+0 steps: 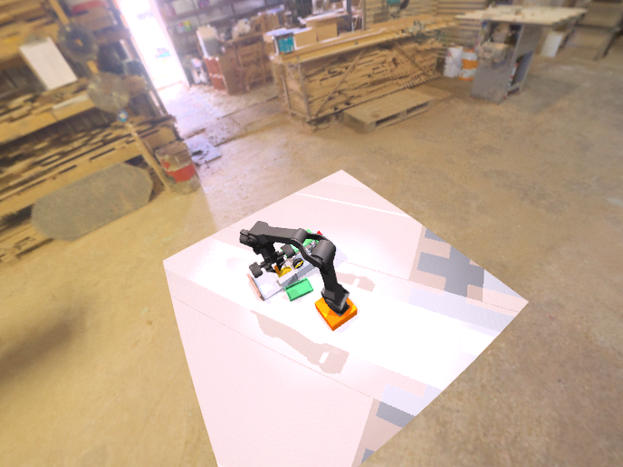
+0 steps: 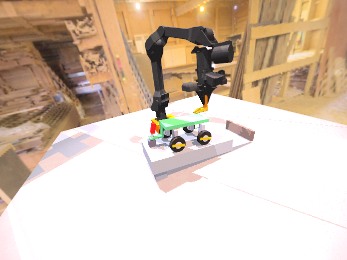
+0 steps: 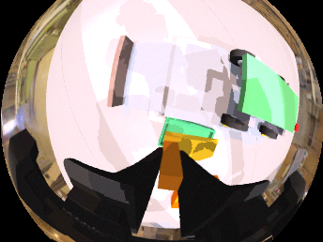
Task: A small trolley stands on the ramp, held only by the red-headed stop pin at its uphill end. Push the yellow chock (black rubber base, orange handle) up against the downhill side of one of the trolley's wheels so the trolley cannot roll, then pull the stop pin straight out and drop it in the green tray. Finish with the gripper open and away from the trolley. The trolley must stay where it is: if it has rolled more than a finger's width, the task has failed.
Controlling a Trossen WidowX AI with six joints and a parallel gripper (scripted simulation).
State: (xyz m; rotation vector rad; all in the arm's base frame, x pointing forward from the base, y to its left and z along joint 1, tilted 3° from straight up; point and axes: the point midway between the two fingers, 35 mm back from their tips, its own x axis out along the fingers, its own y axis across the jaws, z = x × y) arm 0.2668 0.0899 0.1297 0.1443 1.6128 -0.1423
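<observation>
The red-headed stop pin lies 27 cm to the right of my gripper tip, 2 cm below it and 2 cm ahead of it. Round my gripper tip: trolley (17 cm to the right, 6 cm ahead, 4 cm below); green tray (17 cm below, 5 cm behind, 4 cm to the right); yellow chock (2 cm to the right, 1 cm below).
</observation>
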